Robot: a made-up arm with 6 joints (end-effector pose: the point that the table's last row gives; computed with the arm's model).
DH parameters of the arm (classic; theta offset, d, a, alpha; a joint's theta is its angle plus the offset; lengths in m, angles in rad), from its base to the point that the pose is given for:
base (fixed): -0.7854 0 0.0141 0
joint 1: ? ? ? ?
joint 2: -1.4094 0 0.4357 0
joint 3: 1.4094 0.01 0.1 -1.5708
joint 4: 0 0.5 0 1.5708
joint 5: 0 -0.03 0.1 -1.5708
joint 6: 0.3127 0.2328 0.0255 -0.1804
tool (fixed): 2.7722 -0.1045 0 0
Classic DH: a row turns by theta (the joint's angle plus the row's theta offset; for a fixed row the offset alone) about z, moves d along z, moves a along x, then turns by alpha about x.
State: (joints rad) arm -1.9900 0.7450 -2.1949 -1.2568 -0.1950 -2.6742
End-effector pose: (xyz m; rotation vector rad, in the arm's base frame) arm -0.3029 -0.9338 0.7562 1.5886 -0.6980 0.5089
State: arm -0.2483 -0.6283 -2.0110 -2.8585 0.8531 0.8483
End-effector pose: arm 0.0428 0.0334 1.4572 0.6567 -0.1904 -2.3282
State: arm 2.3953 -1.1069 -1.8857 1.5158 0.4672 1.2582
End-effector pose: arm 0.2581 -0.1843 1.3342 0.6405 -0.2952 -1.0765
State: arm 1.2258 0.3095 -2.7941 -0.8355 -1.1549 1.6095
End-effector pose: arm 0.0174 0.2776 1.3121 -0.8522 -0.2160 2.0510
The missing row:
joint 1: 0.7854 0.41 0 -1.5708
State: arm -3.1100 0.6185 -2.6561 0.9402 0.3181 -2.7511
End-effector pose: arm -0.8313 -0.0105 1.0920 -0.5184 -1.1078 1.3072
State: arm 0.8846 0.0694 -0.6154 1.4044 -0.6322 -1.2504
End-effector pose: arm 0.4340 0.2790 0.4340 -0.5818 2.1843 -0.4980
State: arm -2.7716 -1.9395 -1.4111 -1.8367 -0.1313 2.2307
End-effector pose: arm 0.6916 0.1174 0.8971 -0.0749 -0.0163 -2.4420
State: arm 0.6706 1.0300 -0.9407 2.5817 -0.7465 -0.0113
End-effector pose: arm 0.2841 0.1170 0.0721 2.1902 1.5658 -1.0752
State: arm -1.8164 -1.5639 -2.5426 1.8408 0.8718 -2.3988
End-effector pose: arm 0.3199 0.9534 0.7659 -1.6086 -0.8271 -2.2142
